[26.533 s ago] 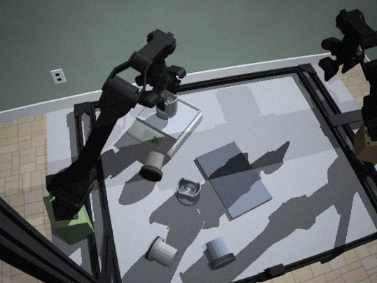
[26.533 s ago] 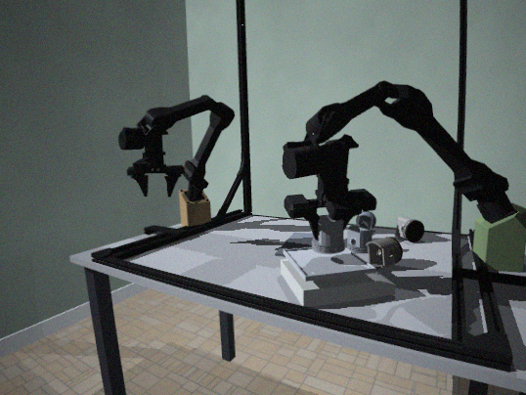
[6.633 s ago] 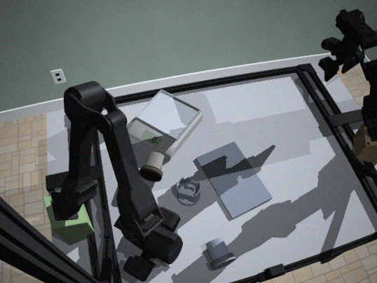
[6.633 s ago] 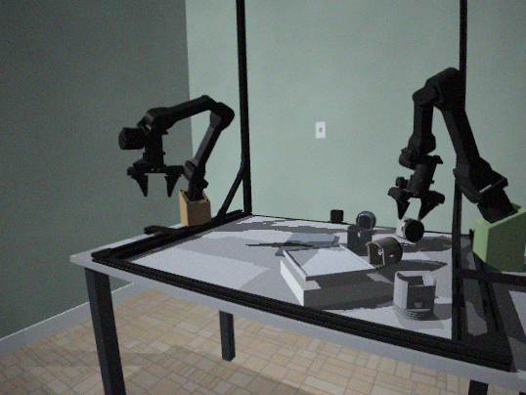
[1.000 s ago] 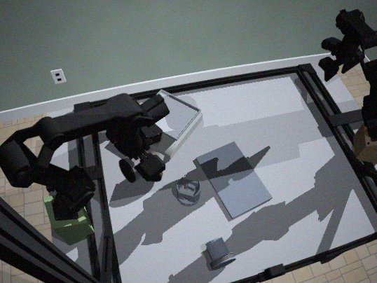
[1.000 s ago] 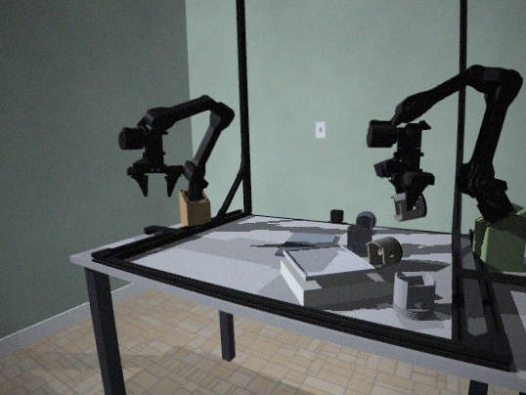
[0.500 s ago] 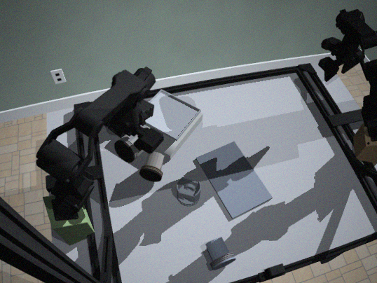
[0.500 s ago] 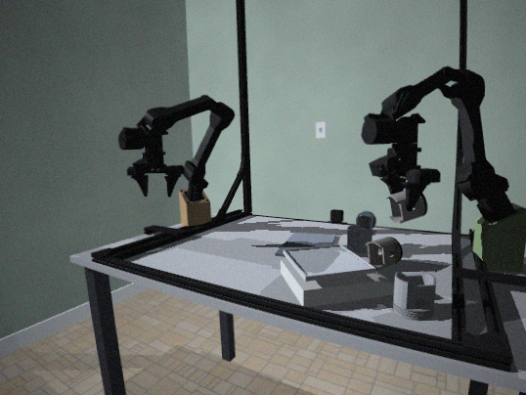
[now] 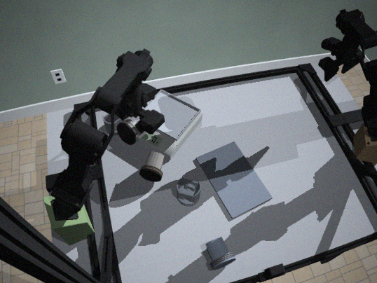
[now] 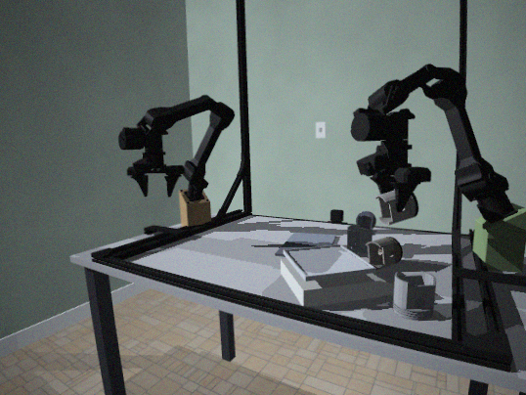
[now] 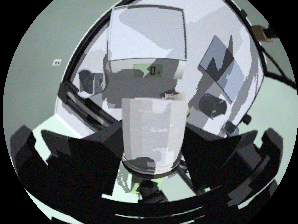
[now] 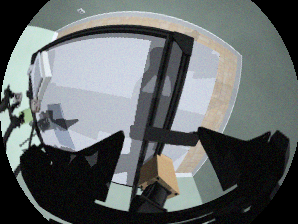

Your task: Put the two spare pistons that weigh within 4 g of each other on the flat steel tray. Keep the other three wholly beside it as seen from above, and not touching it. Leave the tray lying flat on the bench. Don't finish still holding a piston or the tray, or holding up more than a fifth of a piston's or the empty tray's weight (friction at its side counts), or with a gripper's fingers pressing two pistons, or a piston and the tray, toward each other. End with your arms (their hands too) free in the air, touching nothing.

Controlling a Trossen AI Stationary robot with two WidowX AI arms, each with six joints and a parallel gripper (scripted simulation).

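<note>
The white scale is 15 cm below my left hand, 12 cm to the right of it and 11 cm ahead of it. From my left hand the other things lie so: flat steel tray (27 cm to the right, 20 cm below, 16 cm behind).
</note>
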